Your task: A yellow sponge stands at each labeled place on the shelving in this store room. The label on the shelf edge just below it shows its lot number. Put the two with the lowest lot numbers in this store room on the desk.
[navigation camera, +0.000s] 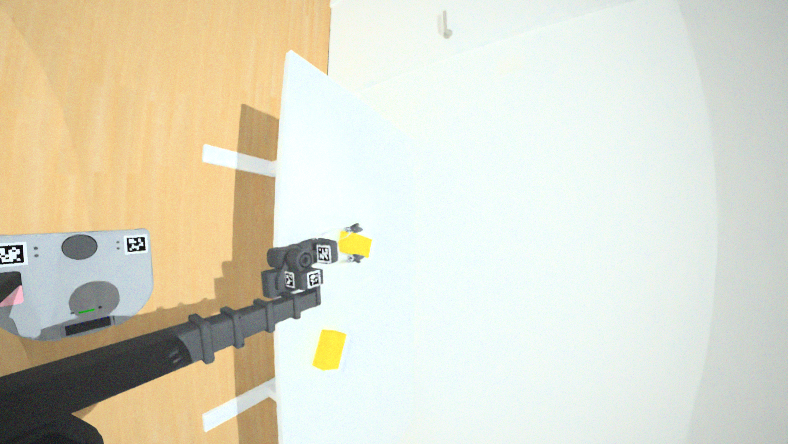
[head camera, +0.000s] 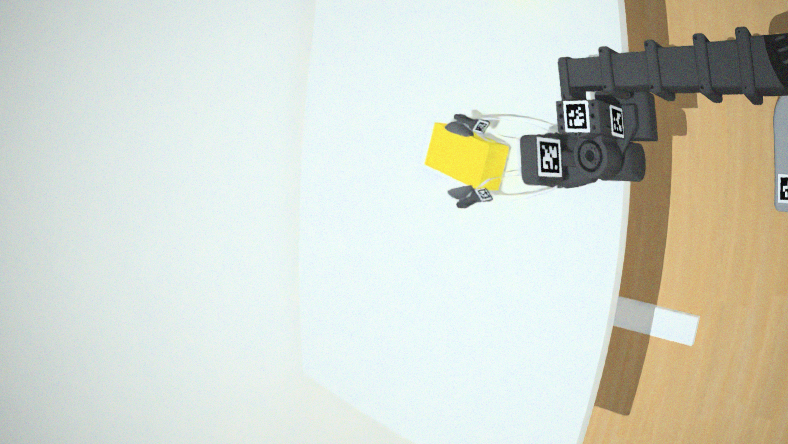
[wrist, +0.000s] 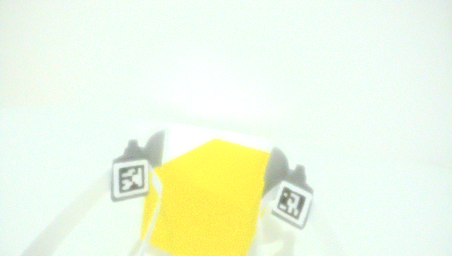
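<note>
A yellow sponge is between the two fingertips of my gripper, which is shut on it. The held sponge is tilted, low over the white desk. Whether its underside touches the desk top cannot be told. In the navigation camera view, another yellow sponge lies on the desk, near its front edge and on the other side of the arm. Shelving and lot labels do not show in these views.
The telescoping arm reaches over the desk's front edge. A white wall stands behind the desk. White desk legs stick out at floor level towards the robot base. A hook-like handle shows at the top.
</note>
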